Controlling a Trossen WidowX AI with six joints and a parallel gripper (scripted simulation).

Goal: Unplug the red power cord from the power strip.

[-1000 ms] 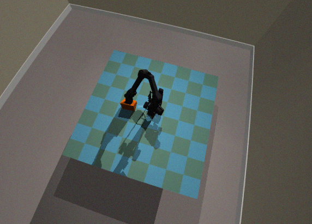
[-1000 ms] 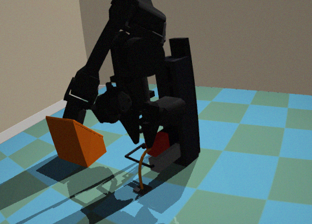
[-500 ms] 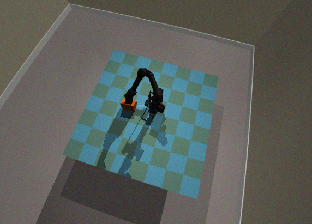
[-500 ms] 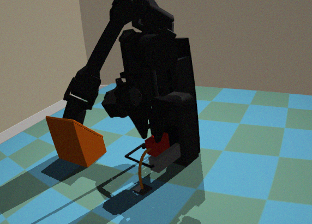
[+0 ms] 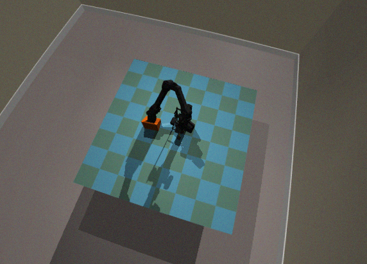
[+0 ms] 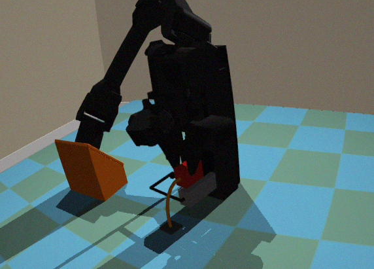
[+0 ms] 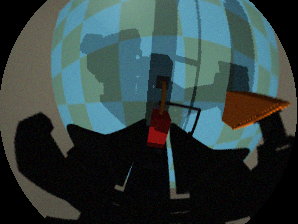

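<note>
Now: the red plug 3 cm to the left of my gripper tip. Also, from my gripper tip: dark plate (9 cm below, 6 cm to the right, 1 cm behind).
</note>
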